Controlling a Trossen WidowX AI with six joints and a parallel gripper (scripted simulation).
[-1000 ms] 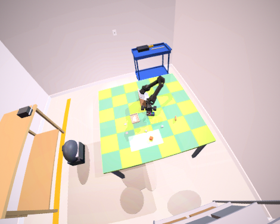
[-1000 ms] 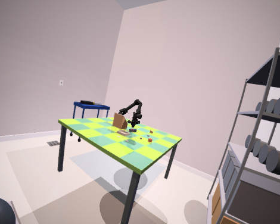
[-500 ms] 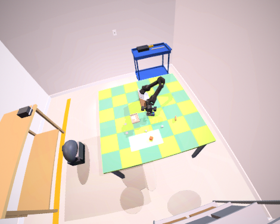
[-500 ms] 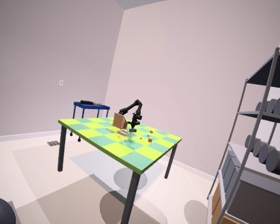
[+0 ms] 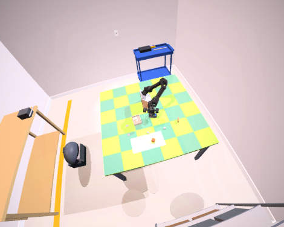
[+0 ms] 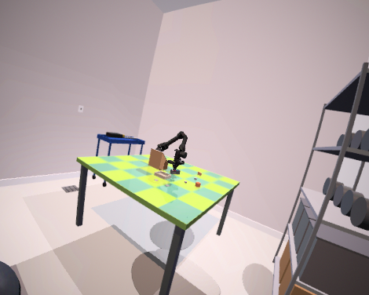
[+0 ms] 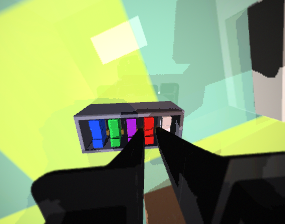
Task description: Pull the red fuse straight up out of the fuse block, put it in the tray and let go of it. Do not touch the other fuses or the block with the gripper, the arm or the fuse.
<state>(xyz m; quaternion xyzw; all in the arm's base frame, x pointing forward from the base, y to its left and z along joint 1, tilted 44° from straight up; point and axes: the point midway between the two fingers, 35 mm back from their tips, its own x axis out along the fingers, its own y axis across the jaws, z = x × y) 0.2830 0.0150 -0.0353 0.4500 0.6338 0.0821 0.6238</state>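
Now: gripper tip 20 mm past the tray, 200 mm to the left of it and 40 mm above it.
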